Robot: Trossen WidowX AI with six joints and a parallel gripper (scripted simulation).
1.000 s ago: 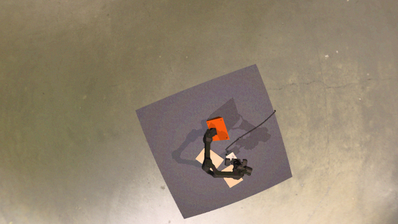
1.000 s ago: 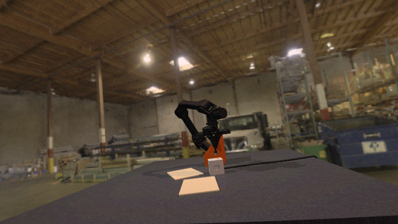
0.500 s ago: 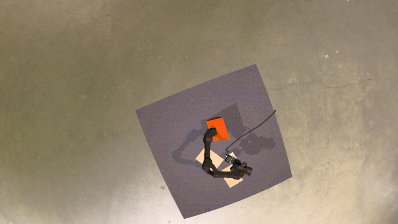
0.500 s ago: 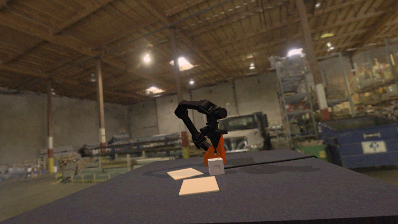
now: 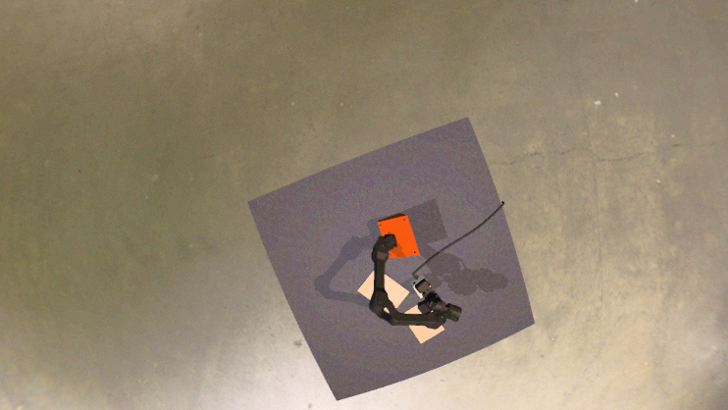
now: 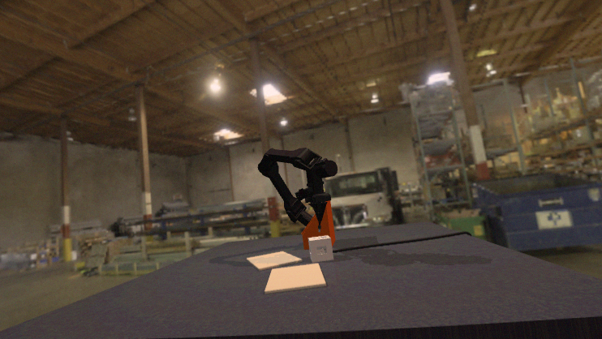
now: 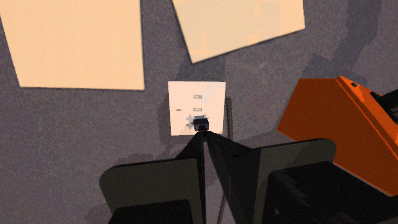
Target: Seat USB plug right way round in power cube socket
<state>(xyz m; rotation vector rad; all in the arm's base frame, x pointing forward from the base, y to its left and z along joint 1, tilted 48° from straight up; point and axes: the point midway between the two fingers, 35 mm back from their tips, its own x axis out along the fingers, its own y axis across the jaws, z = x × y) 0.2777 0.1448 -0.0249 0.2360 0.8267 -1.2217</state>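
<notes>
My gripper tip is 20 mm above the black USB plug.
</notes>
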